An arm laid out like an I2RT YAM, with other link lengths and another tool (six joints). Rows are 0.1 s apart.
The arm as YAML. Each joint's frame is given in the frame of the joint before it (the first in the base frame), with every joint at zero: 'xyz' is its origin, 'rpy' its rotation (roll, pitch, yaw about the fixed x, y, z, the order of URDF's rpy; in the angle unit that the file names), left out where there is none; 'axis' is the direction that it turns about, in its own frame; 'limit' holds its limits. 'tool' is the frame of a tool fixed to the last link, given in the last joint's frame.
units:
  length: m
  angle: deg
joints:
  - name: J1
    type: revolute
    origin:
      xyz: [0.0, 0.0, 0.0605]
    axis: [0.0, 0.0, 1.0]
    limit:
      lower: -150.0
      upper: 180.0
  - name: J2
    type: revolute
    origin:
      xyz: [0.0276, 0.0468, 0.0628]
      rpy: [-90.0, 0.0, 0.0]
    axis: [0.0, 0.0, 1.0]
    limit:
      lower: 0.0
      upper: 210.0
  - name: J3
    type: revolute
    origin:
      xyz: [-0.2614, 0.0, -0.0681]
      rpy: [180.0, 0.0, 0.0]
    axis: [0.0, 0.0, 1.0]
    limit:
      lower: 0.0
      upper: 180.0
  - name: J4
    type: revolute
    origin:
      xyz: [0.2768, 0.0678, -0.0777]
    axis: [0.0, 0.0, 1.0]
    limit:
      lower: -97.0
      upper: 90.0
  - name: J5
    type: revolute
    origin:
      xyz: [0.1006, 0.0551, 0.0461]
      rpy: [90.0, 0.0, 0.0]
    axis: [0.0, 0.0, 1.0]
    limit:
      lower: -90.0
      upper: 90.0
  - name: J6
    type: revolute
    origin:
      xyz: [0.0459, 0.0, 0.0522]
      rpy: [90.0, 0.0, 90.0]
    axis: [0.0, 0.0, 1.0]
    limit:
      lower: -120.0
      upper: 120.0
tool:
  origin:
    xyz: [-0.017, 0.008, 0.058]
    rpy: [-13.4, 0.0, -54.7]
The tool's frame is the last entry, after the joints.
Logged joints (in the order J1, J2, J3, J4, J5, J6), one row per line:
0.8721, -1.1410, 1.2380, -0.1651, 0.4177, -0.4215
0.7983, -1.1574, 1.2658, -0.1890, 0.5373, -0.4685
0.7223, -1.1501, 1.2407, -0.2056, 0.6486, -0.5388
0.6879, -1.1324, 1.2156, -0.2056, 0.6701, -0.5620
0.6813, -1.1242, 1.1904, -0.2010, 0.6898, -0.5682
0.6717, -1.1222, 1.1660, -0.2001, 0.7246, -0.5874
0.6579, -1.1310, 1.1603, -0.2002, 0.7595, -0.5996
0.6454, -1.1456, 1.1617, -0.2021, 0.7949, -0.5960
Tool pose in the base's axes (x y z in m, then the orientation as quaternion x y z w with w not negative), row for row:
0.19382, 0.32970, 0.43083, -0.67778, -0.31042, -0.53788, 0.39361
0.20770, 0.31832, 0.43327, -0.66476, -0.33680, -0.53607, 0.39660
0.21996, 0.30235, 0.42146, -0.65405, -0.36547, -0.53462, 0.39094
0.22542, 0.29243, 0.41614, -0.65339, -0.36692, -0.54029, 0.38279
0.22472, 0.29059, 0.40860, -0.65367, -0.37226, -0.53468, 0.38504
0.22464, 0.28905, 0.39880, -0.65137, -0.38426, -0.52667, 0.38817
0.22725, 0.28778, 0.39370, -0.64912, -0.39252, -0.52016, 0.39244
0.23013, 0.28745, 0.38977, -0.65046, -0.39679, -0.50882, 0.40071
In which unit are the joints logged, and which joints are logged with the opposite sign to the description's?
The joints are logged in radians. Opposite sign: J2, J5.
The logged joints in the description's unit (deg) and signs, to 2 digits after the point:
49.97, 65.37, 70.93, -9.46, -23.93, -24.15
45.74, 66.31, 72.52, -10.83, -30.79, -26.84
41.38, 65.90, 71.09, -11.78, -37.16, -30.87
39.41, 64.88, 69.65, -11.78, -38.39, -32.20
39.04, 64.41, 68.20, -11.52, -39.52, -32.56
38.49, 64.30, 66.81, -11.46, -41.52, -33.66
37.69, 64.80, 66.48, -11.47, -43.52, -34.35
36.98, 65.64, 66.56, -11.58, -45.54, -34.15

